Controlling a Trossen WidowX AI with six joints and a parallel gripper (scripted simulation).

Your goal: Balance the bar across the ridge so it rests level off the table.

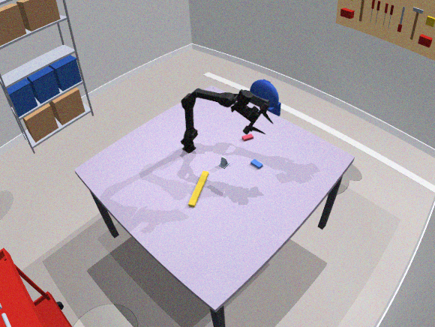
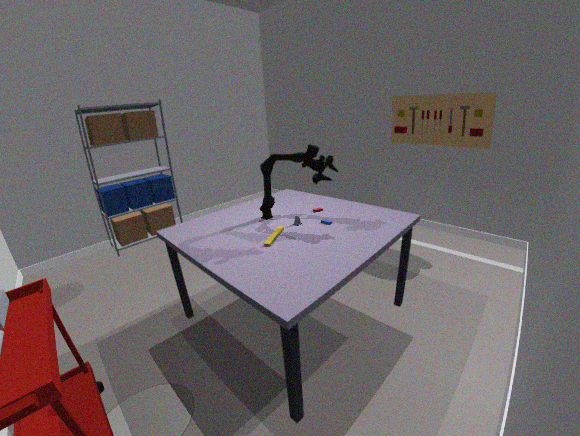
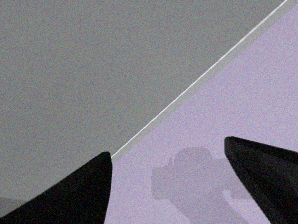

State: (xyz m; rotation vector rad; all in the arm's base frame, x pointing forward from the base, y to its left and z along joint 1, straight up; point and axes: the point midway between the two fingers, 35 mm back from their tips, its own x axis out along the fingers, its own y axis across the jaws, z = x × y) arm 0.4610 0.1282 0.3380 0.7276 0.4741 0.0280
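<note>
The long yellow bar is 20 cm behind my gripper tip, 33 cm to the right of it and 32 cm below it. Also, from my gripper tip: small red block: 28 cm behind, 18 cm to the left, 32 cm below; small blue block: 9 cm behind, 2 cm to the left, 32 cm below.
</note>
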